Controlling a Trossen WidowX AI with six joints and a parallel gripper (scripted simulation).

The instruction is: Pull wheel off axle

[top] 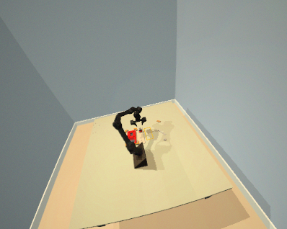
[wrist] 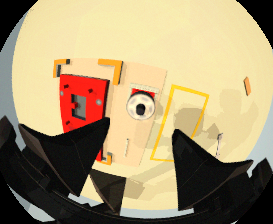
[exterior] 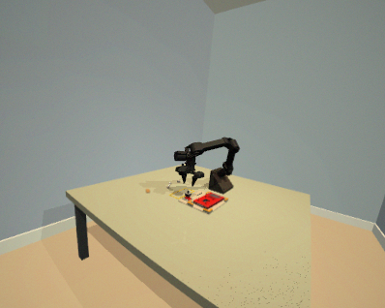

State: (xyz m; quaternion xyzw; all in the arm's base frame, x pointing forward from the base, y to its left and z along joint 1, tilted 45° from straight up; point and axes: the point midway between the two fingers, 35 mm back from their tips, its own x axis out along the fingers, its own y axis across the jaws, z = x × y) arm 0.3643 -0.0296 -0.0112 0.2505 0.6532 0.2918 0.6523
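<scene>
The dark wheel is 6 cm below my gripper tip.
</scene>
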